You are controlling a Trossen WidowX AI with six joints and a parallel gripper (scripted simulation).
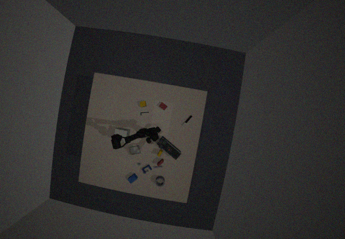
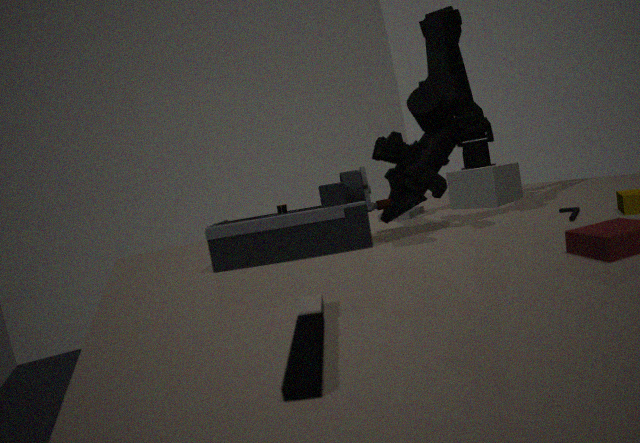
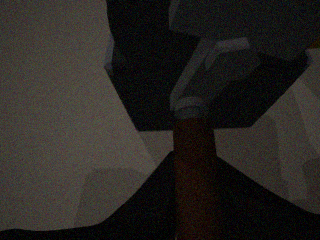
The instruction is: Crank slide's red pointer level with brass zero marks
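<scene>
Right now the brown crank handle is 2 cm behind my gripper tip, 1 cm to the left of it and 3 cm above it. Also, from my gripper tip: red pointer 15 cm ahead, 6 cm to the right, 5 cm above; then grey plate 19 cm behind, 23 cm to the right, 3 cm below; then blue piece 11 cm behind, 54 cm to the right, 1 cm below.
</scene>
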